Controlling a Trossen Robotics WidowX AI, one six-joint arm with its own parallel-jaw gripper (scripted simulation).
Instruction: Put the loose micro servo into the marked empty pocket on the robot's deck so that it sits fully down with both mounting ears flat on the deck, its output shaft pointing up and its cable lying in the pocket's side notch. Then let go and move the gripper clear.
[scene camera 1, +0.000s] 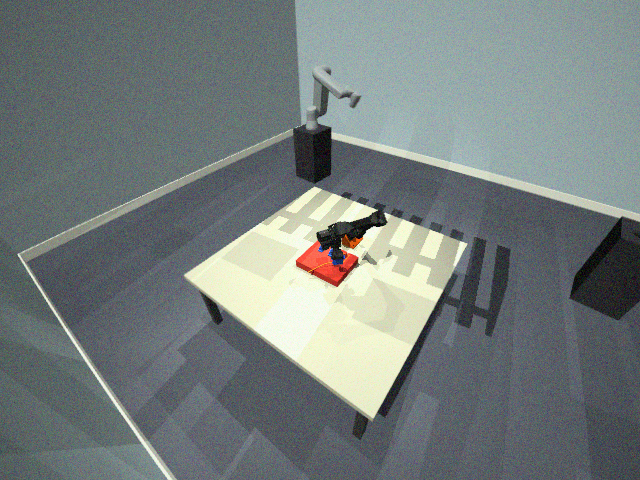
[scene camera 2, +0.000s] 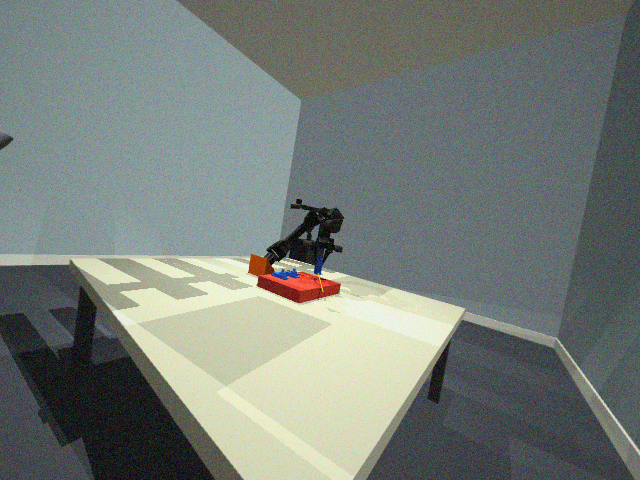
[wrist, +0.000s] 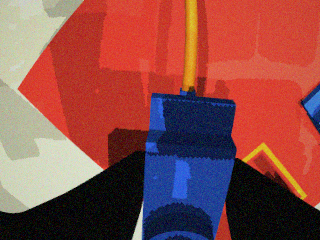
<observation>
I see my gripper (wrist: 186, 165) and a red robot deck (scene camera 2: 302, 289).
The red robot deck shows as well in scene camera 1 (scene camera 1: 334, 274) and in the wrist view (wrist: 94, 81).
</observation>
